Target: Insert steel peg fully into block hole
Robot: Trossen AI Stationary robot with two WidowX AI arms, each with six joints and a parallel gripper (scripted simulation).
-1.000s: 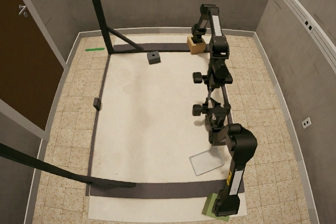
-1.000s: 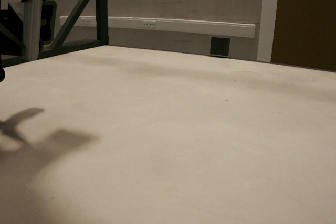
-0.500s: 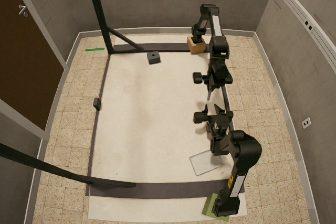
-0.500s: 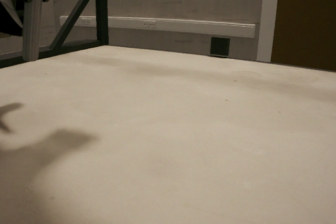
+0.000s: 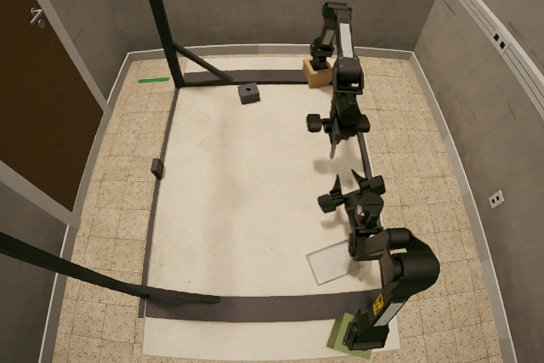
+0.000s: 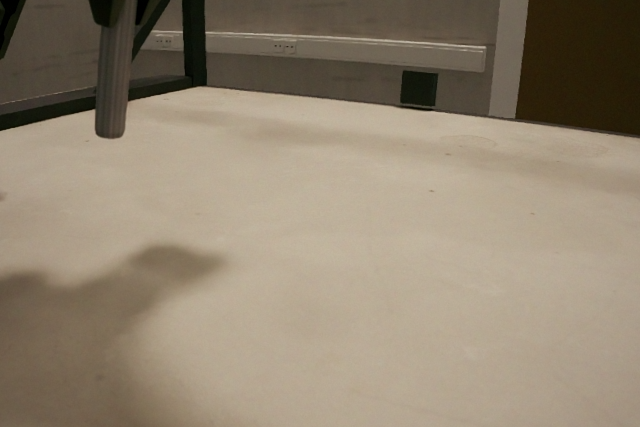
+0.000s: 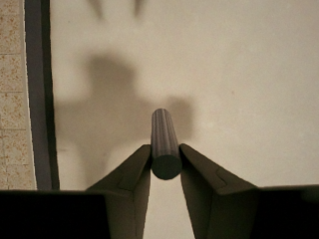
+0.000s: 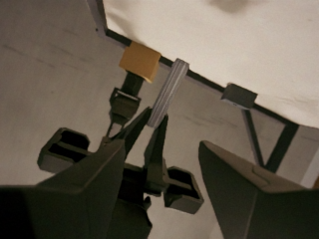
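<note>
My left gripper is now 5 cm above the steel peg and 1 cm to the left of it. Round my left hand: clear flat plate: 35 cm to the right, 17 cm below, 1 cm behind; dark grey block: 32 cm to the left, 28 cm behind, 14 cm below.
</note>
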